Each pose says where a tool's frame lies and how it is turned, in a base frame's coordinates. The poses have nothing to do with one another.
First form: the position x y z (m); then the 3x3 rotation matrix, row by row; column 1 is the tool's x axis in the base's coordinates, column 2 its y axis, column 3 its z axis. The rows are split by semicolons.
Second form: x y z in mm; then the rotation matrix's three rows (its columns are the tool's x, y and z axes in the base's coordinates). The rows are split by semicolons. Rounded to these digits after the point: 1 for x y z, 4 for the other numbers.
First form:
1: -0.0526 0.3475 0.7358; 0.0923 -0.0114 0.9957; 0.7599 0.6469 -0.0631; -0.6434 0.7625 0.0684
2: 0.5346 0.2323 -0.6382; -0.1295 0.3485 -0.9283; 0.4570 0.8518 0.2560; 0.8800 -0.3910 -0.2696
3: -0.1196 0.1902 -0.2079; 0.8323 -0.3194 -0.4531; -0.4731 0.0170 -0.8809; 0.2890 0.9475 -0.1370
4: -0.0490 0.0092 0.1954; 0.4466 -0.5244 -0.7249; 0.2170 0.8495 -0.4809; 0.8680 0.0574 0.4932
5: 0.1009 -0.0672 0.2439; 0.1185 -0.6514 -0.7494; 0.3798 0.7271 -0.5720; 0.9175 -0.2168 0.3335
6: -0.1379 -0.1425 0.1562; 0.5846 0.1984 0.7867; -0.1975 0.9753 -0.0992; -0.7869 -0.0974 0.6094
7: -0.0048 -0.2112 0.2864; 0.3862 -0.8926 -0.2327; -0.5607 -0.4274 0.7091; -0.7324 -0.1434 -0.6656
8: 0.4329 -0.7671 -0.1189; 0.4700 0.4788 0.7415; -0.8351 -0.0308 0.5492; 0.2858 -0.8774 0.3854
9: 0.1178 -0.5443 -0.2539; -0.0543 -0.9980 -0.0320; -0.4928 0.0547 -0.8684; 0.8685 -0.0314 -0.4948
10: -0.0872 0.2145 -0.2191; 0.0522 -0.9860 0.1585; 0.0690 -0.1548 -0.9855; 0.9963 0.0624 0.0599
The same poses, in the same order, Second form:
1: -52.6 347.5 735.8; 0.0923 -0.0114 0.9957; 0.7599 0.6469 -0.0631; -0.6434 0.7625 0.0684
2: 534.6 232.3 -638.2; -0.1295 0.3485 -0.9283; 0.4570 0.8518 0.2560; 0.8800 -0.3910 -0.2696
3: -119.6 190.2 -207.9; 0.8323 -0.3194 -0.4531; -0.4731 0.0170 -0.8809; 0.2890 0.9475 -0.1370
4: -49.0 9.2 195.4; 0.4466 -0.5244 -0.7249; 0.2170 0.8495 -0.4809; 0.8680 0.0574 0.4932
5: 100.9 -67.2 243.9; 0.1185 -0.6514 -0.7494; 0.3798 0.7271 -0.5720; 0.9175 -0.2168 0.3335
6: -137.9 -142.5 156.2; 0.5846 0.1984 0.7867; -0.1975 0.9753 -0.0992; -0.7869 -0.0974 0.6094
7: -4.8 -211.2 286.4; 0.3862 -0.8926 -0.2327; -0.5607 -0.4274 0.7091; -0.7324 -0.1434 -0.6656
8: 432.9 -767.1 -118.9; 0.4700 0.4788 0.7415; -0.8351 -0.0308 0.5492; 0.2858 -0.8774 0.3854
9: 117.8 -544.3 -253.9; -0.0543 -0.9980 -0.0320; -0.4928 0.0547 -0.8684; 0.8685 -0.0314 -0.4948
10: -87.2 214.5 -219.1; 0.0522 -0.9860 0.1585; 0.0690 -0.1548 -0.9855; 0.9963 0.0624 0.0599
